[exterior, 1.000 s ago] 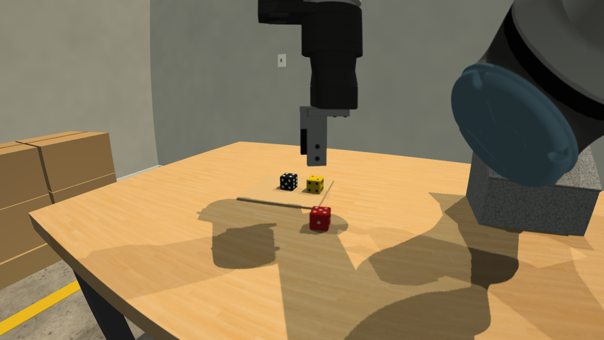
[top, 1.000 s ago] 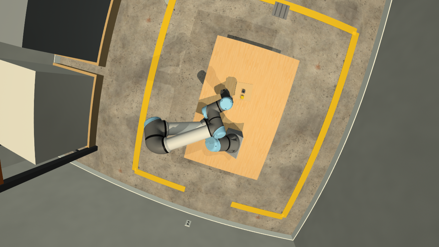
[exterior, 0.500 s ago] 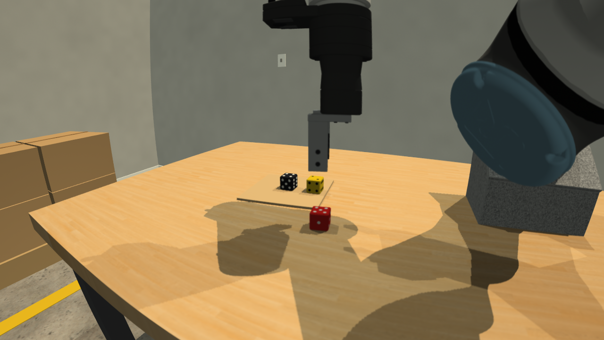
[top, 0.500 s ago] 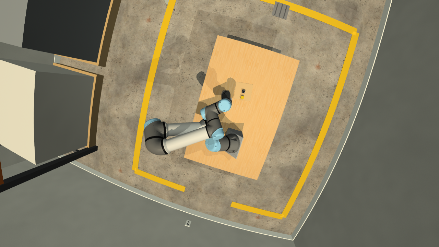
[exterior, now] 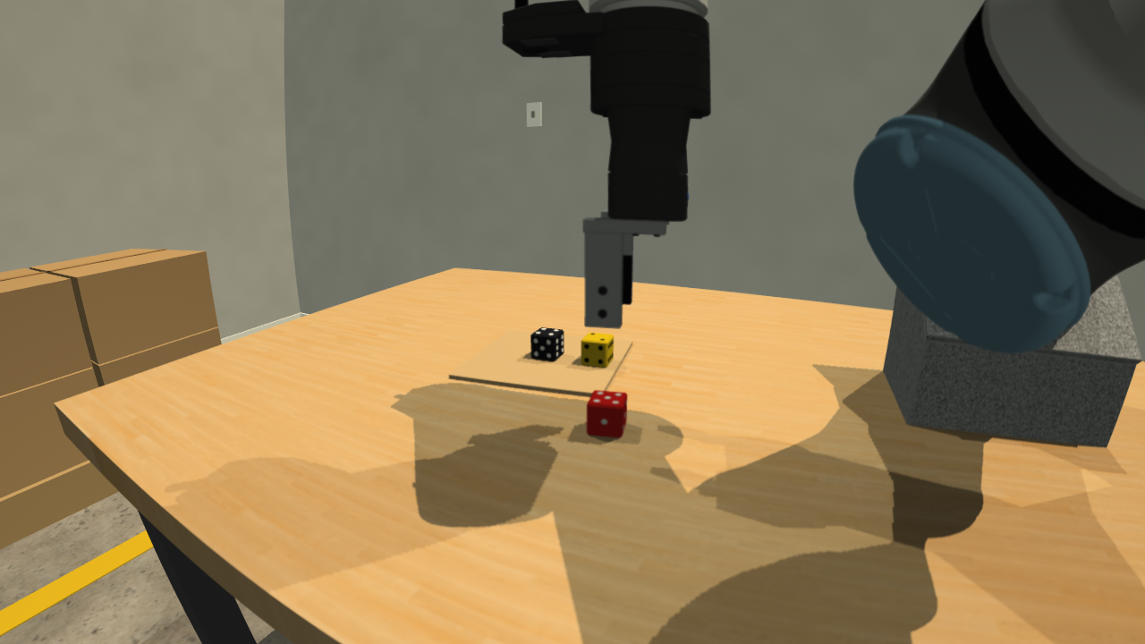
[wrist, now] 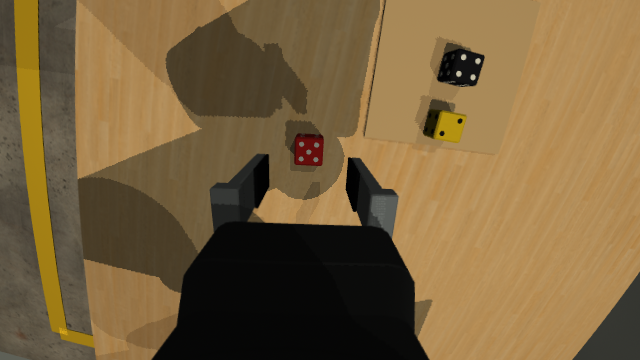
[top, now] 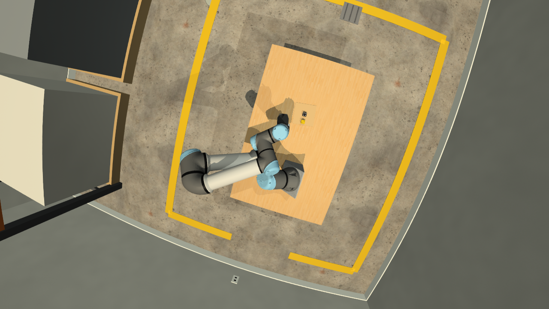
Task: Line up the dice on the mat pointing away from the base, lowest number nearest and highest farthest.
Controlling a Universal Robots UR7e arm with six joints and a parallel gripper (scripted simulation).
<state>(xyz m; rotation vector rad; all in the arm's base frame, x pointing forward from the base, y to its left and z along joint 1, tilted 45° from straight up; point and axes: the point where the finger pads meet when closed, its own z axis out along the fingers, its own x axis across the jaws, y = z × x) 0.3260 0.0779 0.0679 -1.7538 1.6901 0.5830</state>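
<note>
My gripper is now 9 cm above the red die. Round my hand: tan mat 12 cm to the right, 10 cm below, 9 cm ahead; black die 12 cm to the right, 9 cm below, 9 cm ahead; yellow die 12 cm to the right, 9 cm below, 4 cm ahead.
</note>
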